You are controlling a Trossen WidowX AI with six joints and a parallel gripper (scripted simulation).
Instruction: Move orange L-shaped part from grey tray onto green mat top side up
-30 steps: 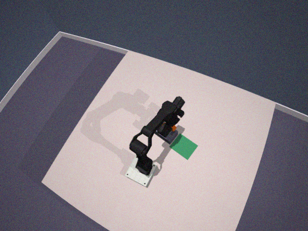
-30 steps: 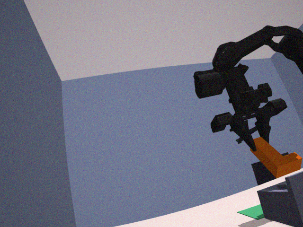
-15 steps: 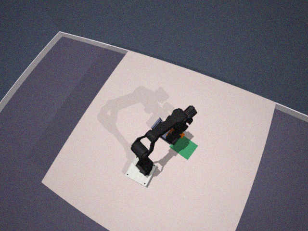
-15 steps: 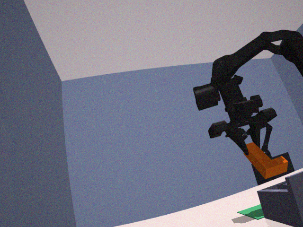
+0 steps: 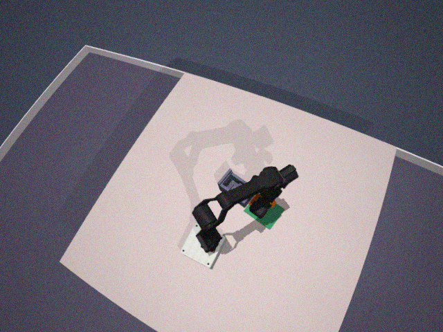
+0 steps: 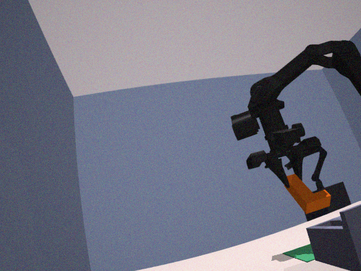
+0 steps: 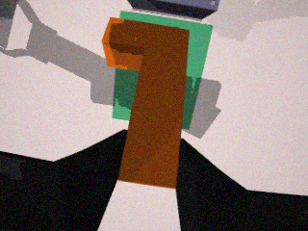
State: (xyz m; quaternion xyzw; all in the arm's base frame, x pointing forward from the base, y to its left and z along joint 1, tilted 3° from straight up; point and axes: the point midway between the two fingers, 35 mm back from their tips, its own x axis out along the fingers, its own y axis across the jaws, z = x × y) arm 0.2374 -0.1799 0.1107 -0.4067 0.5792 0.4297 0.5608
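Now: gripper tip 1 cm to the right of the green mat and 17 cm above it. From my gripper tip the other things lie so: orange L-shaped part: 3 cm to the left, 3 cm below.
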